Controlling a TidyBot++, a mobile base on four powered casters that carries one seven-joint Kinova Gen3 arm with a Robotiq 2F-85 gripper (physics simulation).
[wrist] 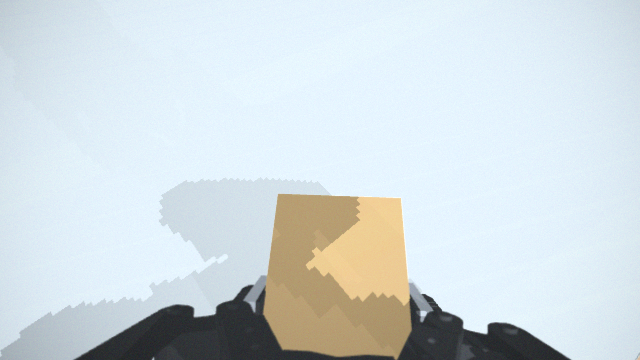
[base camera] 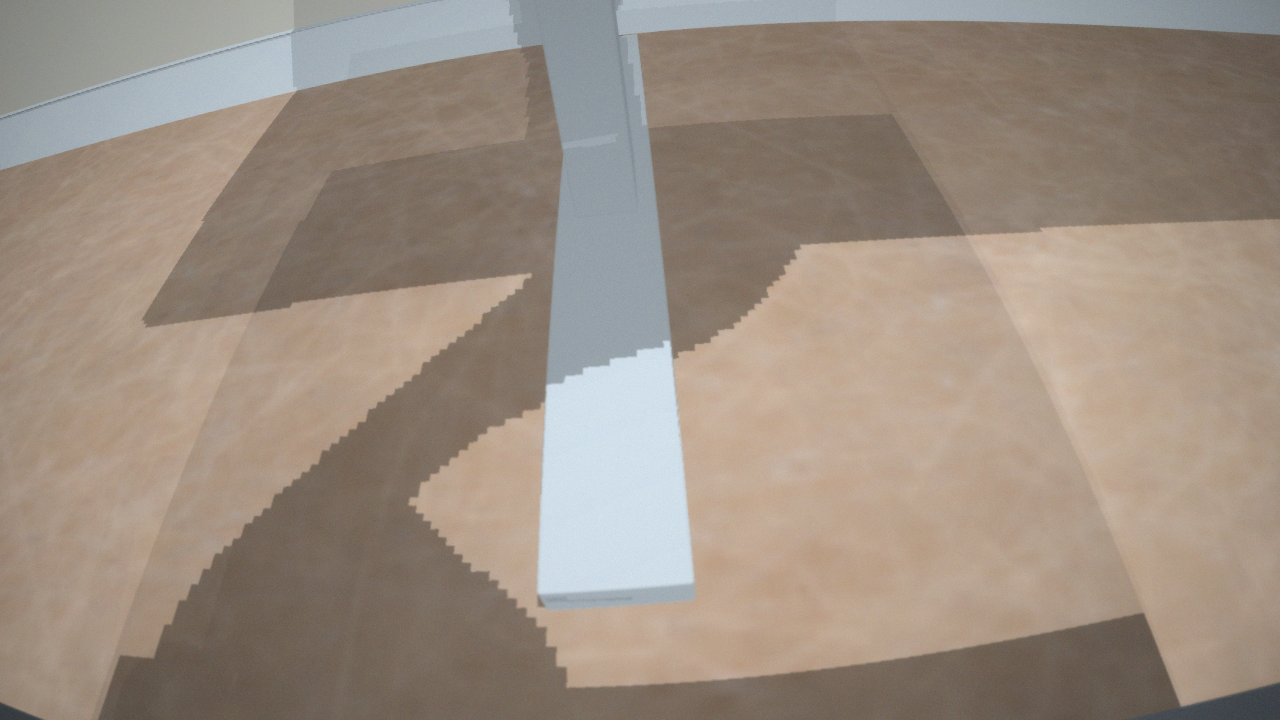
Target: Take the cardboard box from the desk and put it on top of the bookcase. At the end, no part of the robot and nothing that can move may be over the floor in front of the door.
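The cardboard box is tan and stands low in the middle of the wrist view, in front of the pale desk top. My gripper is shut on the box, with one finger against its left side and one against its right. Shadows cross the box and the desk top. The near end of the box is partly hidden by the gripper's dark body. Whether the box's underside touches the desk cannot be told. The bookcase cannot be made out in either view.
In the base camera view a long pale beam, like a desk leg with its foot, runs toward me over the tan floor. A pale skirting board and wall lie behind. Broad shadows cross the floor. The door cannot be made out.
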